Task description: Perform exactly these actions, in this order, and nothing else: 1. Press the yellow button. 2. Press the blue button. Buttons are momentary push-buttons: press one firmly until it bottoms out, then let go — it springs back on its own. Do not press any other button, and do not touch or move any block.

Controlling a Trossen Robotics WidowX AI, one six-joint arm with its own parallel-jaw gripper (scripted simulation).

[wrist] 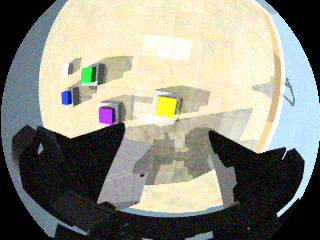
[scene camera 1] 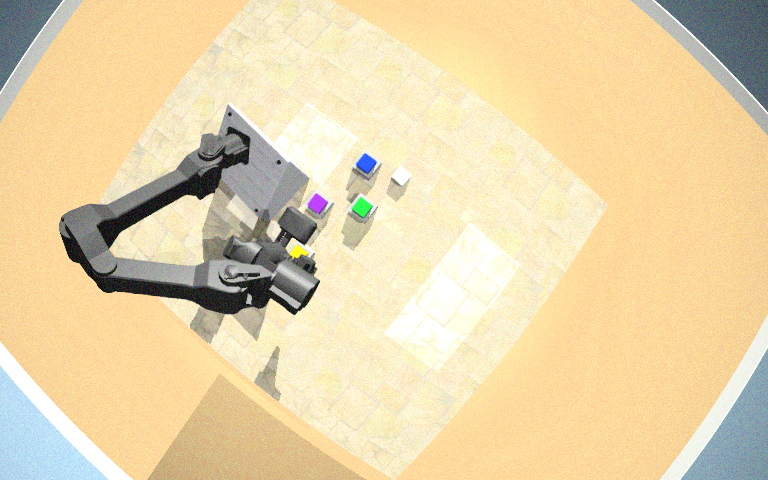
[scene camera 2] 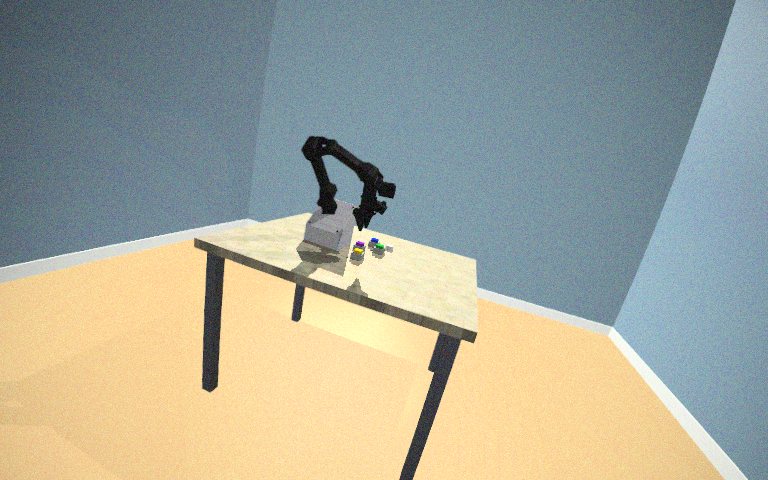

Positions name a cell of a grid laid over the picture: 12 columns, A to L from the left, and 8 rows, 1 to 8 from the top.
My gripper (scene camera 1: E5) is open, holding nothing.
My gripper shows as well in the wrist view (wrist: G5).
